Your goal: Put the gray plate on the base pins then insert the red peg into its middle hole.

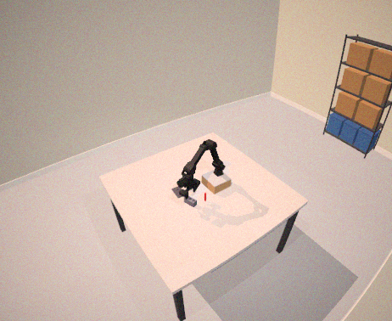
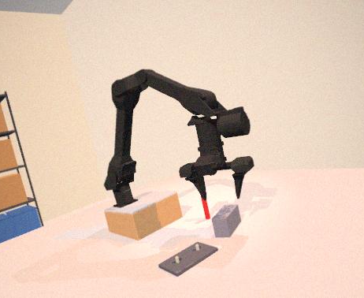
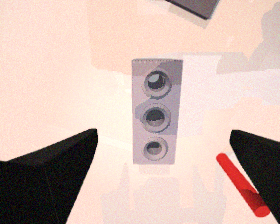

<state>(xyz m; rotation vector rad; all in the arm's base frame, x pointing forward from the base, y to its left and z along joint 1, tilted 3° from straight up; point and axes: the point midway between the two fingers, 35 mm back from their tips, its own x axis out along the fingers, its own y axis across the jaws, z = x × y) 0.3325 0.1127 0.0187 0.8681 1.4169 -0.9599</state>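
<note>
My gripper tip is 4 cm above the gray plate. Round my gripper tip: red peg (11 cm behind, 3 cm to the left, 4 cm below); then dark base (2 cm ahead, 16 cm to the right, 7 cm below).
</note>
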